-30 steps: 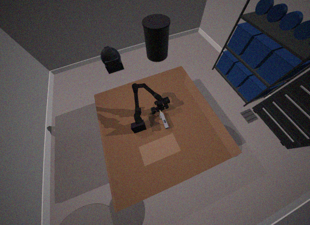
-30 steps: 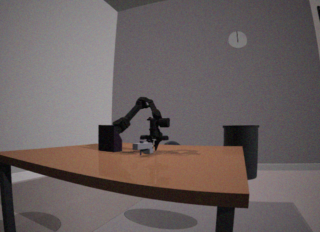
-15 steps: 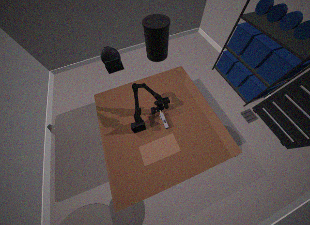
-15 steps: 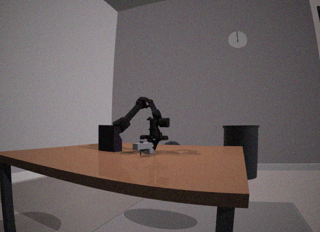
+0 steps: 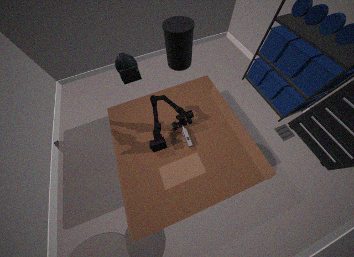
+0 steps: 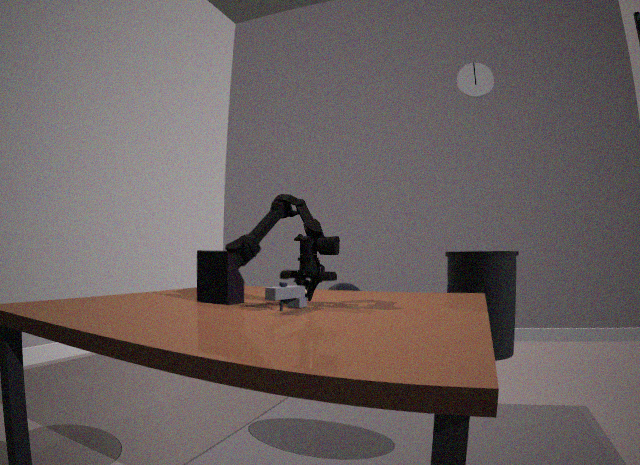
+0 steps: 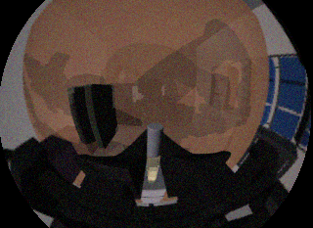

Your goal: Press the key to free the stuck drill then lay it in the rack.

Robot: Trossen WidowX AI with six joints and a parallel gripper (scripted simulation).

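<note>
Now: gripper tip 4 cm to the left of the drill and 4 cm below it. Also, from my gripper tip: thin dark pin (1 cm ahead, 17 cm to the right, 4 cm above); then greenish rack (8 cm behind, 2 cm to the left, 1 cm above); then light grey block (14 cm to the right, 3 cm above).
</note>
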